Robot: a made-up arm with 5 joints.
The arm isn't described. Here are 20 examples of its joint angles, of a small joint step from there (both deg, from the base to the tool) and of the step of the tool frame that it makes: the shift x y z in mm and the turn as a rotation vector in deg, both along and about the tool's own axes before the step.
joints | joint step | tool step
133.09 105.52 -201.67 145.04 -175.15 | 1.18 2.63 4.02 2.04 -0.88 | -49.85 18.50 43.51 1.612 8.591 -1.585
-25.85 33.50 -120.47 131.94 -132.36 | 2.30 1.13 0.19 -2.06 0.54 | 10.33 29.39 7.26 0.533 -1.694 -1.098
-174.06 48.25 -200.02 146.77 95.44 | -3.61 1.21 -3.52 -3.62 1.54 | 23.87 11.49 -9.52 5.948 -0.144 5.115
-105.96 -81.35 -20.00 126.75 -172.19 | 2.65 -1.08 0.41 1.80 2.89 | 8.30 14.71 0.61 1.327 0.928 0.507
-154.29 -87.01 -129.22 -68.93 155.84 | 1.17 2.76 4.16 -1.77 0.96 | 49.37 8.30 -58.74 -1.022 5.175 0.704
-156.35 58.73 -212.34 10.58 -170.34 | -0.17 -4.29 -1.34 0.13 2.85 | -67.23 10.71 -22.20 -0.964 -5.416 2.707
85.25 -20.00 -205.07 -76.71 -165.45 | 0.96 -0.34 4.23 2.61 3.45 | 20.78 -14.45 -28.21 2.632 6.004 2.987
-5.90 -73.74 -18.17 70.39 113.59 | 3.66 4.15 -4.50 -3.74 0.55 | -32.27 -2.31 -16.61 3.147 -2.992 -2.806
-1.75 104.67 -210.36 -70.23 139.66 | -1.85 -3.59 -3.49 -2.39 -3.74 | -23.82 -44.75 57.93 6.348 -7.030 -5.583
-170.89 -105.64 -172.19 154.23 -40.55 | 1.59 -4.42 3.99 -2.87 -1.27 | -23.17 5.50 -10.50 -1.196 3.338 -0.352
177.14 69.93 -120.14 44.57 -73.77 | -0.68 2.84 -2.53 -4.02 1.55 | -7.78 5.26 8.71 -3.574 1.000 2.224
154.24 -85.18 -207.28 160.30 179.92 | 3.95 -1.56 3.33 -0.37 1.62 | -11.51 -44.14 0.27 -2.943 1.437 4.235
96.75 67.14 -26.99 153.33 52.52 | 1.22 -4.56 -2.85 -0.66 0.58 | -32.74 44.44 -7.00 6.550 4.718 1.784
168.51 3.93 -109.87 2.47 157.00 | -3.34 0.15 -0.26 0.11 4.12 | 12.53 -32.16 -0.81 3.034 1.161 3.341
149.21 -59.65 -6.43 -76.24 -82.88 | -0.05 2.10 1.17 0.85 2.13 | -2.69 -18.69 -18.27 4.074 -0.618 2.091
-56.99 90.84 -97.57 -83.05 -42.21 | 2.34 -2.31 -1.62 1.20 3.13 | 31.70 2.33 34.10 -0.003 3.596 3.176
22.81 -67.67 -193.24 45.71 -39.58 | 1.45 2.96 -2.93 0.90 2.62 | -21.25 8.60 4.45 -0.073 -1.242 3.812
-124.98 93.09 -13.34 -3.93 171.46 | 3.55 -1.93 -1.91 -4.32 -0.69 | -36.34 -27.34 -18.70 4.594 -7.539 -1.802
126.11 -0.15 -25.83 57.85 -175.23 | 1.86 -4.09 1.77 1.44 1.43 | 5.95 12.54 -16.68 0.881 -0.969 -0.157
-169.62 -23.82 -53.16 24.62 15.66 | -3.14 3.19 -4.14 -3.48 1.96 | 28.22 26.77 -3.54 -1.184 4.977 3.779
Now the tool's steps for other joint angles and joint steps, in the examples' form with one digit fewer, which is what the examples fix.
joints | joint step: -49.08 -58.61 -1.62 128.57 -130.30 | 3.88 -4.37 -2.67 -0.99 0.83
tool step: 45.2 -15.1 -33.6 -3.92 -7.83 -0.85
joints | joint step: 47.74 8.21 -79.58 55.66 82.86 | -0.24 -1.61 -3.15 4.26 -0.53
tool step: 4.3 -10.8 -47.4 0.49 0.13 -0.30
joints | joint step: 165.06 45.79 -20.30 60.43 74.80 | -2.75 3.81 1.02 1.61 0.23
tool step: -6.2 10.5 43.9 -5.50 -4.33 0.27
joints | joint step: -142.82 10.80 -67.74 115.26 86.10 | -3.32 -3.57 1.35 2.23 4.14
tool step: 30.9 25.9 -8.4 0.08 -2.83 5.88
